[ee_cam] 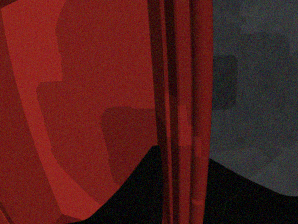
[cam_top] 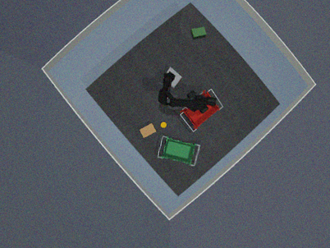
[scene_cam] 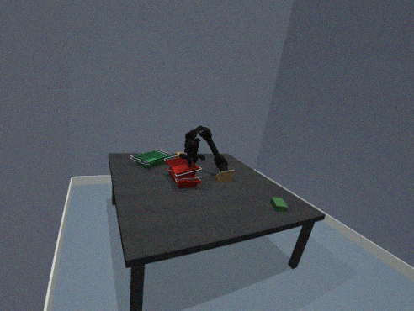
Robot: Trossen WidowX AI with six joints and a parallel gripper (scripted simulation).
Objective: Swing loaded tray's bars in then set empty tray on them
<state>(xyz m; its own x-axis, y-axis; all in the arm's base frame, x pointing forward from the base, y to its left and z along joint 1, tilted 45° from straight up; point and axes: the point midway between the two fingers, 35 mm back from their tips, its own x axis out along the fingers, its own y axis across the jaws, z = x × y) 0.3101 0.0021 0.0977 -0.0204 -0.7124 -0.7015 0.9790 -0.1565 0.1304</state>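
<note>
The red tray is 7 cm ahead of my gripper tip, 2 cm to the right of it and 1 cm above it. From my gripper tip the other things lie so: green block 56 cm to the left, 37 cm behind, 9 cm below; then tan block 42 cm to the right, 17 cm behind, 8 cm below; then yellow piece 30 cm to the right, 10 cm below, 10 cm behind.
</note>
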